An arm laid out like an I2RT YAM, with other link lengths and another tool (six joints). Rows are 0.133 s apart.
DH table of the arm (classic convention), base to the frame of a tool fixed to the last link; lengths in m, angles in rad. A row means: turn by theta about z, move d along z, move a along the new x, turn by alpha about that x. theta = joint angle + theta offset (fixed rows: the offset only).
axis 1: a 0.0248; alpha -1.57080; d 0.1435; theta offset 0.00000
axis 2: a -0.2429; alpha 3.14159; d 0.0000; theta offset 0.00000
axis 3: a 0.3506; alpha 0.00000; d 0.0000; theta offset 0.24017
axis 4: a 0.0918; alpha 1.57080; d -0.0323; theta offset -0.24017
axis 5: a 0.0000; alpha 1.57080; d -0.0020; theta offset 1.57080
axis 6: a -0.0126; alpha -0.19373; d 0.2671; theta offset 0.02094
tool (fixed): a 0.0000; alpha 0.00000; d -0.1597; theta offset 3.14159
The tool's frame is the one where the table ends.
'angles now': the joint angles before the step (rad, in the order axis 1, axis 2, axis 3, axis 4, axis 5, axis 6). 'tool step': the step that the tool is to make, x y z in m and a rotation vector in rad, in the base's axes. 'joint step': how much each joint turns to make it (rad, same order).
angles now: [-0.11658 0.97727 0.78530 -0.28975 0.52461 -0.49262]
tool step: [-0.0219 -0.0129 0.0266 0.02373 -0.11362 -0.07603]
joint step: [-0.02741 -0.11198 -0.03660 0.00110 0.02752 0.06456]
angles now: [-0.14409 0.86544 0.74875 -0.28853 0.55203 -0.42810]
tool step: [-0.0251 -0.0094 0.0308 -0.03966 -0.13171 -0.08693]
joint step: [-0.01222 -0.12423 -0.05221 0.05986 0.07690 0.00779]
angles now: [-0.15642 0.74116 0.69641 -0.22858 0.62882 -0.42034]
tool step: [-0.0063 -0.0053 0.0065 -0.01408 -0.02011 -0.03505]
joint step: [-0.00911 -0.02173 -0.00603 0.00912 0.02782 -0.00452]
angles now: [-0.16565 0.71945 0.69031 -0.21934 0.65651 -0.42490]
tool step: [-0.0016 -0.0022 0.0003 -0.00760 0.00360 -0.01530]
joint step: [-0.00300 -0.00291 -0.00134 -0.00008 0.01391 -0.00613]
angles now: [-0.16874 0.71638 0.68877 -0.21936 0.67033 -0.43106]
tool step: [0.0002 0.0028 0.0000 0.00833 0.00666 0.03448]
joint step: [-0.00308 -0.00752 0.00155 -0.01519 -0.03814 -0.00306]
